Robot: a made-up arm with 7 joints.
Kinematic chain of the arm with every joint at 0, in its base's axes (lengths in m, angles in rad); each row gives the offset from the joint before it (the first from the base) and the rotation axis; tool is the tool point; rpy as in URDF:
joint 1: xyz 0 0 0.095 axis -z
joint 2: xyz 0 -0.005 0.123 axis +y
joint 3: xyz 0 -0.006 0.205 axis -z
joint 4: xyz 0 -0.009 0.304 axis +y
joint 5: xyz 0 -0.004 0.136 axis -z
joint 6: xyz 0 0 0.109 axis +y
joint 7: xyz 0 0 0.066 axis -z
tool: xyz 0 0 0 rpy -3.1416 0 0
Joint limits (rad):
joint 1: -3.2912..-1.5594
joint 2: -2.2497..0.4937
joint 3: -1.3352..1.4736
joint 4: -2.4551..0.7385
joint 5: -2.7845..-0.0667
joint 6: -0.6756..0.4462
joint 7: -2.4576..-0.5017
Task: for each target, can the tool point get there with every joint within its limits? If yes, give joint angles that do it. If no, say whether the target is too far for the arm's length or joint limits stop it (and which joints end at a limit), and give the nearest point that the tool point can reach.
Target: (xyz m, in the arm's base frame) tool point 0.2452 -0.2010 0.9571
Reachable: yes | joints -2.5785 -0.2997 0.8741 -0.2197 -0.6109 -0.4981 -1.6096
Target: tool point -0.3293 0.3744 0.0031
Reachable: no: joint limits stop it (at a limit: joint 1, joint 2) | nearest point 0.1059 0.1902 -0.0603 | short by 0.477 m
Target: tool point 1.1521 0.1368 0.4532
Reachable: no: too far | nearest point 0.7984 0.0948 0.3810 | short by 0.363 m
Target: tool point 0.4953 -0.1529 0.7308
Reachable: yes | joints -2.7824 -0.4269 -0.0194 -0.9826 -1.2685 -0.0303 -0.8737
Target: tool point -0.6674 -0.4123 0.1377
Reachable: no: joint limits stop it (at a limit: joint 1, joint 3) | nearest point -0.3005 -0.4607 0.1292 | short by 0.370 m
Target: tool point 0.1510 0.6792 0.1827
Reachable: no: joint limits stop it (at a limit: joint 1, joint 3) | nearest point 0.3412 0.3505 0.1631 | short by 0.380 m
